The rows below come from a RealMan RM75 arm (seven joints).
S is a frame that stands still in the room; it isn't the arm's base.
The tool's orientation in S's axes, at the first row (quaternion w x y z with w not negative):
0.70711, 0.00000, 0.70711, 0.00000
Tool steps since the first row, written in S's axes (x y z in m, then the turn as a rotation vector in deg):
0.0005, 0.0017, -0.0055, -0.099, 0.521, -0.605
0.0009, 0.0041, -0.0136, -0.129, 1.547, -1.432
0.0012, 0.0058, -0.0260, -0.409, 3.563, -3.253
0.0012, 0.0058, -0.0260, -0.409, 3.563, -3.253
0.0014, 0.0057, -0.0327, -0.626, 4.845, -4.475
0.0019, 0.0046, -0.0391, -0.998, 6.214, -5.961
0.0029, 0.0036, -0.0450, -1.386, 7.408, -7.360
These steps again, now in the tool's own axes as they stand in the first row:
0.0055, 0.0017, 0.0005, 0.605, 0.521, -0.099
0.0136, 0.0041, 0.0009, 1.432, 1.547, -0.129
0.0260, 0.0058, 0.0012, 3.253, 3.563, -0.409
0.0260, 0.0058, 0.0012, 3.253, 3.563, -0.409
0.0327, 0.0057, 0.0014, 4.475, 4.845, -0.626
0.0391, 0.0046, 0.0019, 5.961, 6.214, -0.998
0.0450, 0.0036, 0.0029, 7.360, 7.408, -1.386

